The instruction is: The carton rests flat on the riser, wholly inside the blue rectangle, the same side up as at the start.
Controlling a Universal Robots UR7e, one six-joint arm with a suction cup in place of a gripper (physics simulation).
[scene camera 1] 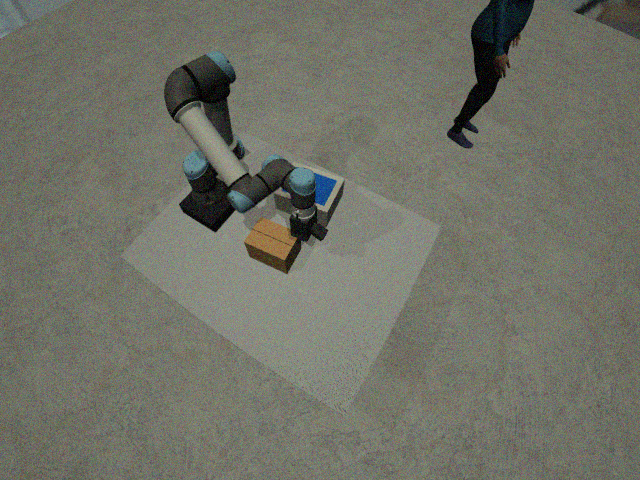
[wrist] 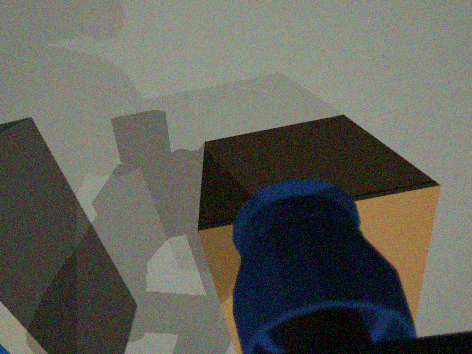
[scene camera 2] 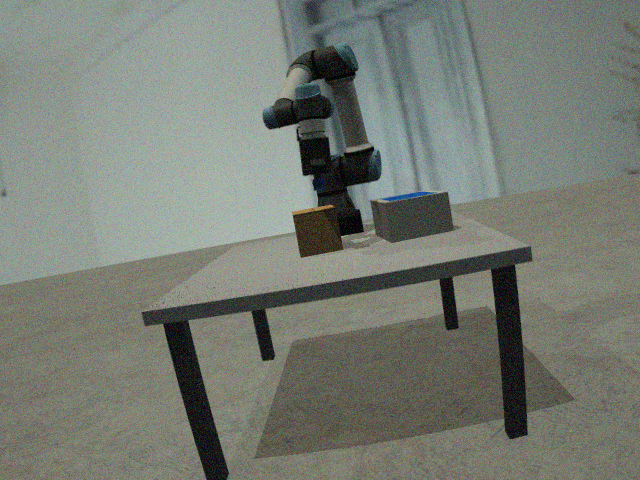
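Where they show: hand, tool point: (wrist: 295, 233) (scene camera 2: 319, 190); arm's base, link origin: (scene camera 1: 209, 193).
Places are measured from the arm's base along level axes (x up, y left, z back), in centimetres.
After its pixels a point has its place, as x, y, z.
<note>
The orange-brown carton (scene camera 1: 271, 246) @(6.4, -13.2, -42.0) (scene camera 2: 317, 232) @(-0.1, -9.7, -49.3) (wrist: 300, 155) @(-0.1, -10.3, -49.3) stands on the table beside the riser, with a seam line along its top in scene camera 1. The grey riser (scene camera 1: 334, 204) @(0.1, 19.7, -53.8) (scene camera 2: 413, 217) @(-0.4, 19.0, -53.8) (wrist: 45, 200) @(-2.8, 10.8, -48.0) has a pale rim and a blue rectangle (scene camera 1: 324, 189) @(5.4, 21.4, -48.0) (scene camera 2: 408, 196) @(5.4, 20.3, -44.5) on top, partly hidden by the arm in scene camera 1. My suction cup (scene camera 2: 318, 183) (wrist: 297, 215) is dark blue, open and bears nothing. It hangs above the level of the carton's top, apart from it. The cup itself is hidden in scene camera 1.
The pale table (scene camera 1: 248, 310) @(-6.6, -36.5, -43.2) (scene camera 2: 336, 289) @(-8.4, -9.1, -97.2) bears the carton, the riser and the arm's black base (scene camera 1: 206, 209) @(-0.3, -7.5, -4.0) (scene camera 2: 352, 222) @(-2.5, 4.3, -12.8). The riser stands close to the arm's wrist in scene camera 1. A person (scene camera 1: 485, 67) stands on the floor beyond the table.
</note>
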